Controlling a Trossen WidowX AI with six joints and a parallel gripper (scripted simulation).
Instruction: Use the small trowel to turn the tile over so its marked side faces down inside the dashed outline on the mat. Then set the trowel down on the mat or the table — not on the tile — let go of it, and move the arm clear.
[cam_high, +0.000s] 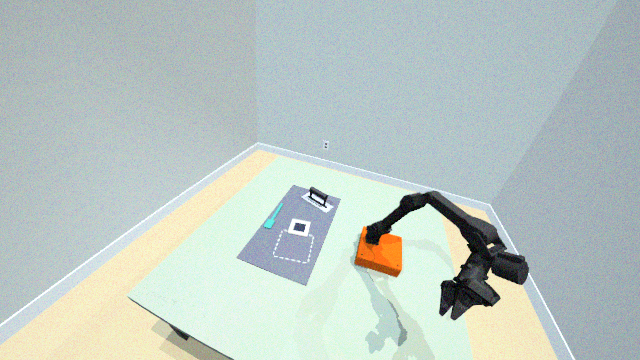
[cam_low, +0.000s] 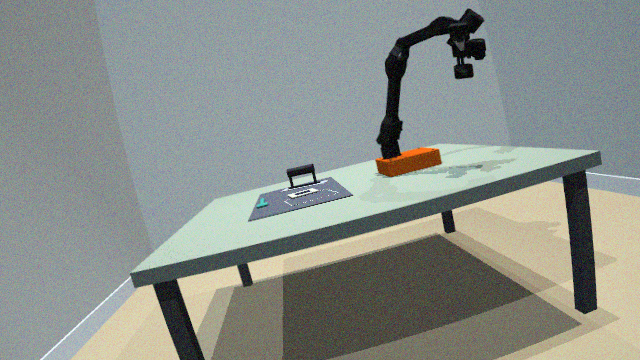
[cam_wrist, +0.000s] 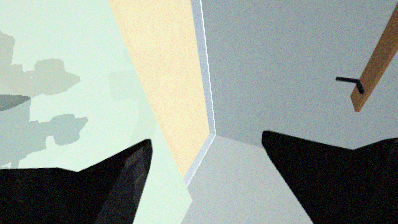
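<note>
Now: the trowel 450 mm ahead of my gripper tip, 710 mm to the right of it and 280 mm below it. The rest, counted from my gripper tip: grey mat: 520 mm ahead, 500 mm to the right, 340 mm below; then white tile: 510 mm ahead, 470 mm to the right, 320 mm below; then teal tool: 660 mm ahead, 490 mm to the right, 320 mm below.
</note>
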